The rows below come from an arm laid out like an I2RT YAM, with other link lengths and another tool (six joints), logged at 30 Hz.
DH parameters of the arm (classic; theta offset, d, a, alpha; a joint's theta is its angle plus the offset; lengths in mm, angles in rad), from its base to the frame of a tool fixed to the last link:
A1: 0 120.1 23.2 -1.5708
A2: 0 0 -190.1 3.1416
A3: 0.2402 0 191.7 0
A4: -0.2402 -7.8 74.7 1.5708
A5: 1.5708 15.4 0 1.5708
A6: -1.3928 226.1 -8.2 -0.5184
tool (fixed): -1.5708 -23.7 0 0
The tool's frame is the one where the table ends.
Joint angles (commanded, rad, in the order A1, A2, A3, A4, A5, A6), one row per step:
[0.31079, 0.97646, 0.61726, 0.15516, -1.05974, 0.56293]
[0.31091, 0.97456, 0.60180, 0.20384, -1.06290, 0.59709]
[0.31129, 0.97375, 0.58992, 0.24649, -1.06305, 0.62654]
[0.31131, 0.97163, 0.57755, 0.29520, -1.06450, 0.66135]
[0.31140, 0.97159, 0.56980, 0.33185, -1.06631, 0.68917]
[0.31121, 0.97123, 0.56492, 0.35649, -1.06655, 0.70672]
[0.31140, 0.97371, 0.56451, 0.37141, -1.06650, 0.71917]
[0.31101, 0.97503, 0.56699, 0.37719, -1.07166, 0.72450]
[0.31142, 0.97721, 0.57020, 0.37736, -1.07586, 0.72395]
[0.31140, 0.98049, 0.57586, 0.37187, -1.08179, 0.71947]
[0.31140, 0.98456, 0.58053, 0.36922, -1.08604, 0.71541]
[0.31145, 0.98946, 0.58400, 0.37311, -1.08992, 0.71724]
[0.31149, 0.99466, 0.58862, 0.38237, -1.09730, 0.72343]
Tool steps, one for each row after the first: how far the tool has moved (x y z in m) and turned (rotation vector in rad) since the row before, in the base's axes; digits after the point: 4 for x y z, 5 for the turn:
[0.0003, 0.0004, 0.0033, 0.01776, 0.00014, 0.00014]
[0.0007, 0.0003, 0.0032, 0.01528, -0.00123, -0.00166]
[0.0004, 0.0002, 0.0045, 0.01860, -0.00245, -0.00053]
[0.0002, 0.0002, 0.0036, 0.01433, -0.00022, 0.00076]
[0.0003, 0.0000, 0.0026, 0.00953, -0.00193, -0.00046]
[0.0005, 0.0002, 0.0018, 0.00606, 0.00076, -0.00012]
[-0.0006, 0.0002, 0.0016, 0.00330, -0.00132, 0.00468]
[-0.0006, 0.0003, 0.0006, 0.00039, -0.00164, 0.00462]
[-0.0007, 0.0003, 0.0003, -0.00158, -0.00139, 0.00597]
[-0.0003, 0.0003, 0.0002, -0.00120, -0.00200, 0.00431]
[-0.0001, 0.0003, 0.0007, 0.00119, -0.00050, 0.00390]
[-0.0006, 0.0004, 0.0019, 0.00388, -0.00209, 0.00734]

